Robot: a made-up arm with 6 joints. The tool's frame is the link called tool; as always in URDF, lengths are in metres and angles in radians. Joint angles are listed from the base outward.
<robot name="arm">
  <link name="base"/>
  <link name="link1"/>
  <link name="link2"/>
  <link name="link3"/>
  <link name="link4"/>
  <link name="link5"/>
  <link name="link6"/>
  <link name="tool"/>
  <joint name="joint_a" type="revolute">
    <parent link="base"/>
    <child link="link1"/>
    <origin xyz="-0.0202 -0.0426 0.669" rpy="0 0 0"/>
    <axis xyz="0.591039 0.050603 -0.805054"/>
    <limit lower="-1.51" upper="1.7"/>
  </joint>
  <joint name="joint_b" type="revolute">
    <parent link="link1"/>
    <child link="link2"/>
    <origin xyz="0.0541 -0.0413 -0.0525" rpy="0 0 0"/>
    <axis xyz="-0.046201 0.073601 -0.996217"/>
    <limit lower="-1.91" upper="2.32"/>
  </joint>
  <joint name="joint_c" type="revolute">
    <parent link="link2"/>
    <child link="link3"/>
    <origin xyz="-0.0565 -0.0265 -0.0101" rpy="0 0 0"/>
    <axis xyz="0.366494 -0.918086 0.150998"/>
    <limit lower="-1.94" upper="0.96"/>
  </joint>
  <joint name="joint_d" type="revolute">
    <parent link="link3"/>
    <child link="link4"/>
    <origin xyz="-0.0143 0.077 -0.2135" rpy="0 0 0"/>
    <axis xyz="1 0 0"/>
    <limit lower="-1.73" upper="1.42"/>
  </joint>
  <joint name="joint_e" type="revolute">
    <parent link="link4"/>
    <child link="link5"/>
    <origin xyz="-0.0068 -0.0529 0.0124" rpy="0 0 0"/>
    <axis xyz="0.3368 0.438 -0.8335"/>
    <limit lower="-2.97" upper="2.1"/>
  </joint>
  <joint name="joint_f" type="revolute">
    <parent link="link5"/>
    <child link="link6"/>
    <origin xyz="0.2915 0.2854 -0.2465" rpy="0 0 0"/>
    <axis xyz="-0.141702 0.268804 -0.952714"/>
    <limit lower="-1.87" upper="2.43"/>
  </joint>
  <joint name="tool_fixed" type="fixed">
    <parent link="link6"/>
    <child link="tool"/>
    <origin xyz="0.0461 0.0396 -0.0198" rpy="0 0 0"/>
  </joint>
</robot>
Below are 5 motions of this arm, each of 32 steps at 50 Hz.
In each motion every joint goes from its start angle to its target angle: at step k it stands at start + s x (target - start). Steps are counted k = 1, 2, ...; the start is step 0. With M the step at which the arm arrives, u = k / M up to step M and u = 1 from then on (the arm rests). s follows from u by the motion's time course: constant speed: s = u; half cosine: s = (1 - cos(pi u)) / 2; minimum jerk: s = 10 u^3 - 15 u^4 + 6 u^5.
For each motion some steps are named. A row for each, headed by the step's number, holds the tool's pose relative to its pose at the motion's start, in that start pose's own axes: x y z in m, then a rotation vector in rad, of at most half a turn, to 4 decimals.
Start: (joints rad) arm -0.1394 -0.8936 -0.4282 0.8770 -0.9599 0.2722
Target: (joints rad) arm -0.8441 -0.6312 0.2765 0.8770 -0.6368 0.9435
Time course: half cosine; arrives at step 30
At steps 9, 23, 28, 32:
9: -0.0014 -0.0032 0.0118 0.0097 0.0492 -0.0763
23: -0.0167 0.0091 0.0525 0.0361 0.2632 -0.2923
28: -0.0223 0.0146 0.0603 0.0370 0.3107 -0.3249
32: -0.0229 0.0152 0.0611 0.0370 0.3153 -0.3278

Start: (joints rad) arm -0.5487 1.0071 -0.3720 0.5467 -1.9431 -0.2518
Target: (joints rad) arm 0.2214 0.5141 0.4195 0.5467 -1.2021 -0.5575
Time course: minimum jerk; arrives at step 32
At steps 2, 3, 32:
2: 0.0007 -0.0008 -0.0001 -0.0002 -0.0007 -0.0012
3: 0.0022 -0.0025 -0.0003 -0.0006 -0.0022 -0.0038
32: 0.1953 -0.4860 0.0724 -0.1722 -0.4186 -0.5885

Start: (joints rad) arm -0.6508 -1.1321 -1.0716 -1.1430 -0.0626 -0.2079
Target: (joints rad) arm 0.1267 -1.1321 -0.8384 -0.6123 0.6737 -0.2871
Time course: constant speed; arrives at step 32
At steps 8, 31, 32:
8: 0.0899 -0.0066 0.1330 0.3943 0.0074 -0.2593
31: 0.2548 -0.2015 0.3800 1.5810 0.1492 -0.8898
32: 0.2592 -0.2120 0.3859 1.6344 0.1584 -0.9119

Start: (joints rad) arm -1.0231 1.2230 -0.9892 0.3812 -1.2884 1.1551
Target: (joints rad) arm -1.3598 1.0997 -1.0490 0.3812 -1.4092 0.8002
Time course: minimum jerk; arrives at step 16
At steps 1, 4, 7, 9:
1: 0.0000 -0.0002 -0.0002 -0.0002 -0.0011 0.0014
4: -0.0008 -0.0080 -0.0118 -0.0084 -0.0521 0.0653
7: -0.0001 -0.0320 -0.0449 -0.0398 -0.1893 0.2433
9: 0.0043 -0.0545 -0.0733 -0.0751 -0.2981 0.3916

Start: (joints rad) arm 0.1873 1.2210 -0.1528 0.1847 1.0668 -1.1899
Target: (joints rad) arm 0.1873 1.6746 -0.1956 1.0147 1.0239 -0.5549
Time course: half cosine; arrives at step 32
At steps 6, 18, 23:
6: 0.0077 0.0102 -0.0013 0.0567 -0.0151 -0.0875
18: 0.0765 0.0657 0.0235 0.4454 -0.0852 -0.5642
23: 0.1126 0.0821 0.0528 0.6348 -0.1029 -0.7297

